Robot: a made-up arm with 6 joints.
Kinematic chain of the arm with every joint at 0, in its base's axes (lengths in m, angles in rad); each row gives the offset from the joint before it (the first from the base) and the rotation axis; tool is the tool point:
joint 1: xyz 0 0 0.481 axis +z
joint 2: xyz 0 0 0 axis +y
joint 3: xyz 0 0 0.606 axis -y
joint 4: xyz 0 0 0 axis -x
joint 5: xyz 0.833 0 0 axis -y
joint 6: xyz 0 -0.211 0 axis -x
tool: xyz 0 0 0
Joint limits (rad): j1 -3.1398..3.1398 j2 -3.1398..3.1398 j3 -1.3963..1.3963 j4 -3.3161..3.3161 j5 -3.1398..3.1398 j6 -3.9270..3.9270
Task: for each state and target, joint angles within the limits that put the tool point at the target. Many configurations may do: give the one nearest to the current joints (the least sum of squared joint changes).
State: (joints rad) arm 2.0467 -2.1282 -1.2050 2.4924 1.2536 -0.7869
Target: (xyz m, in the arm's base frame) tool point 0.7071 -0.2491 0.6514
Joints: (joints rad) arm 2.9758 -2.6731 -0.7211 2.2284 1.2536 -0.7869
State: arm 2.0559 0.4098 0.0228 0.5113 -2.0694 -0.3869
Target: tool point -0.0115 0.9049 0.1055
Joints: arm 1.7967 0.9315 -0.2501 0.4339 -2.0694 -0.3869
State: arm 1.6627 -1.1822 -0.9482 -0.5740 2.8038 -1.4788
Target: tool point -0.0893 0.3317 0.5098
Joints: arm 2.2593 -0.8161 -1.1040 -0.8339 2.8038 -1.4788
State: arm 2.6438 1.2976 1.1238 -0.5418 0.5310 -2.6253
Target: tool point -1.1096 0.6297 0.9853
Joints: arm 2.7657 0.7793 1.0010 -0.5637 0.5310 -2.6253
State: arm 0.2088 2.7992 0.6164 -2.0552 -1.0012 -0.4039
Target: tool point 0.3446 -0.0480 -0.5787
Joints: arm -0.2668 1.9586 0.3761 -1.7836 -1.0012 -0.4039
